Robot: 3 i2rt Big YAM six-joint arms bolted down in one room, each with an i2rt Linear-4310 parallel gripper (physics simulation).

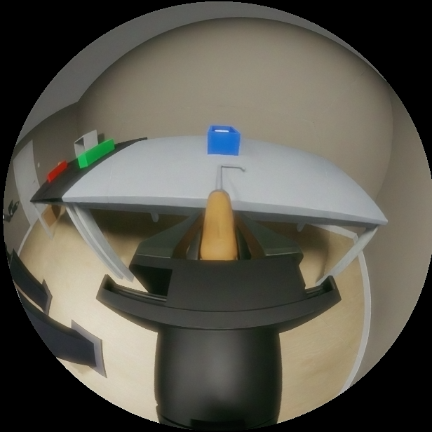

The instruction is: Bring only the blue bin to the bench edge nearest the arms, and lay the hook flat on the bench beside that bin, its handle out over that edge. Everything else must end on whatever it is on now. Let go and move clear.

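The blue bin (pixel 223 142) stands upright on the light grey bench (pixel 300 185), toward its far side, with something whitish showing inside. The hook (pixel 218 207) has a tan handle and a thin grey rod. The rod points away over the bench toward the bin, and its bent end turns right, short of the bin. Most of the handle lies out past the near bench edge. Arm3's gripper (pixel 218 227) is shut on the handle, one finger on each side. Whether the rod touches the bench is unclear. The grippers of arm1 and arm2 do not show.
A dark bench top (pixel 52 191) adjoins on the left. A green bin (pixel 96 153), a red bin (pixel 57 171) and a grey open box (pixel 86 142) stand there. Bench legs (pixel 97 240) stand below. Dark structures (pixel 65 337) show at the lower left.
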